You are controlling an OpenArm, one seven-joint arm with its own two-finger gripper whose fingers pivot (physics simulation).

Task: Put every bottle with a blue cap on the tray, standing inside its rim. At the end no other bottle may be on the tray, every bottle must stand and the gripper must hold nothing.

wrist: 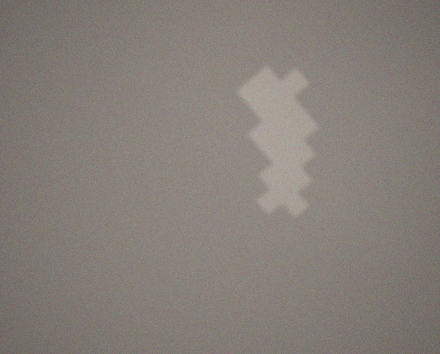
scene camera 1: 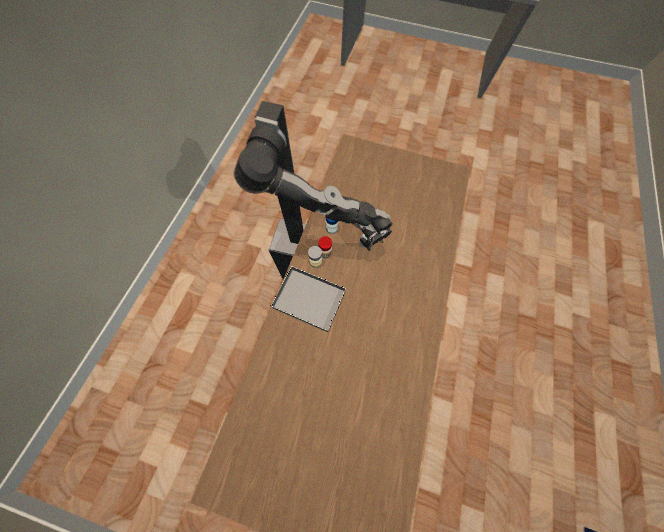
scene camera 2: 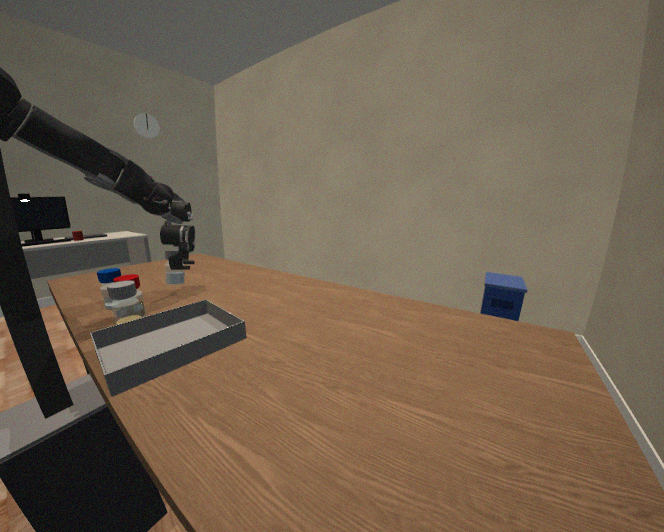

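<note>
My gripper (scene camera 1: 373,241) (scene camera 2: 181,262) is shut on a pale, see-through bottle (scene camera 2: 175,276), which hangs upright low over the table; its cap colour cannot be made out. A bottle with a blue cap (scene camera 1: 332,226) (scene camera 2: 109,275) stands near the table edge, partly under the arm in scene camera 1. A bottle with a red cap (scene camera 1: 325,244) (scene camera 2: 130,280) and one with a grey cap (scene camera 1: 315,255) (scene camera 2: 121,289) stand close together between it and the tray. The grey tray (scene camera 1: 308,299) (scene camera 2: 177,356) holds no bottle. The wrist view shows a grey surface with a lighter jagged patch, no fingers.
The wooden table (scene camera 1: 354,387) (scene camera 2: 387,415) runs long past the tray. The arm's dark post (scene camera 1: 289,210) (scene camera 2: 27,310) stands at the table edge beside the bottles. A blue bin (scene camera 2: 502,296) and a desk with a monitor (scene camera 2: 44,212) are farther away.
</note>
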